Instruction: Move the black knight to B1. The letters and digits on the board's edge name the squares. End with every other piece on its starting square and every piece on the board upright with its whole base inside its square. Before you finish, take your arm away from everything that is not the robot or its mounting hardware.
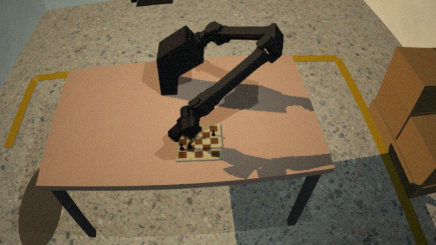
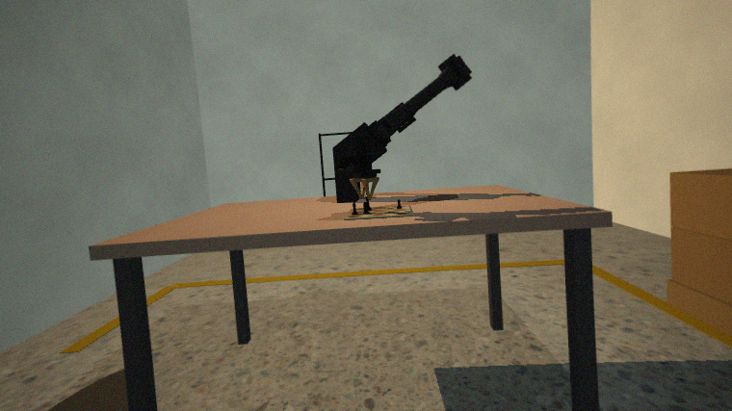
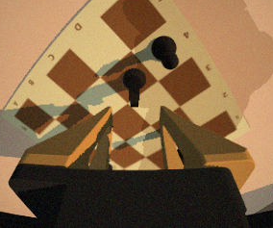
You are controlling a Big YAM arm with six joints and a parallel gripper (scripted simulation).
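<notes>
The black chess piece lies 4 cm to the right of my hand, 4 cm below it and 1 cm ahead of it. Also, from my hand: chessboard 6 cm below, 4 cm to the left, 3 cm behind; pawn 11 cm to the left, 7 cm behind, 4 cm below.
</notes>
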